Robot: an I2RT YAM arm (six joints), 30 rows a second.
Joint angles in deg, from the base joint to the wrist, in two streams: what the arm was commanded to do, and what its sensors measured. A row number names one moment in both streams.
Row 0, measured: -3.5 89.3 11.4 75.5 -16.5 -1.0
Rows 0 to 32, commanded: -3.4 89.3 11.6 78.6 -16.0 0.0; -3.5 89.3 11.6 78.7 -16.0 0.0; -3.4 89.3 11.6 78.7 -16.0 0.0; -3.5 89.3 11.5 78.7 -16.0 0.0; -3.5 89.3 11.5 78.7 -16.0 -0.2; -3.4 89.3 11.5 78.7 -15.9 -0.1; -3.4 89.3 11.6 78.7 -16.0 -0.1; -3.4 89.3 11.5 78.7 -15.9 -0.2; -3.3 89.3 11.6 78.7 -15.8 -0.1; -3.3 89.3 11.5 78.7 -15.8 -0.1; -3.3 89.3 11.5 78.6 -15.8 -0.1; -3.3 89.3 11.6 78.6 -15.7 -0.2; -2.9 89.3 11.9 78.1 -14.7 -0.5; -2.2 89.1 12.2 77.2 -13.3 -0.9; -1.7 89.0 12.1 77.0 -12.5 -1.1; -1.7 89.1 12.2 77.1 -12.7 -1.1; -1.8 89.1 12.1 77.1 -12.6 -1.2; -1.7 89.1 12.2 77.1 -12.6 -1.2; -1.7 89.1 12.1 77.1 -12.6 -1.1; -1.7 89.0 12.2 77.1 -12.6 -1.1; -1.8 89.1 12.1 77.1 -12.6 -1.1; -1.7 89.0 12.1 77.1 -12.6 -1.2; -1.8 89.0 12.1 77.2 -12.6 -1.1; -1.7 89.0 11.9 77.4 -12.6 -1.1; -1.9 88.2 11.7 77.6 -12.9 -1.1; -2.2 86.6 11.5 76.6 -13.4 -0.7; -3.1 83.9 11.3 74.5 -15.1 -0.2; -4.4 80.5 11.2 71.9 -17.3 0.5; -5.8 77.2 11.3 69.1 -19.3 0.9; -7.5 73.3 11.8 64.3 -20.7 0.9; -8.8 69.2 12.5 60.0 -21.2 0.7; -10.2 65.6 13.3 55.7 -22.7 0.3; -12.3 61.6 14.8 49.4 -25.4 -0.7
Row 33, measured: -9.6 68.2 12.8 62.3 -18.7 -0.3
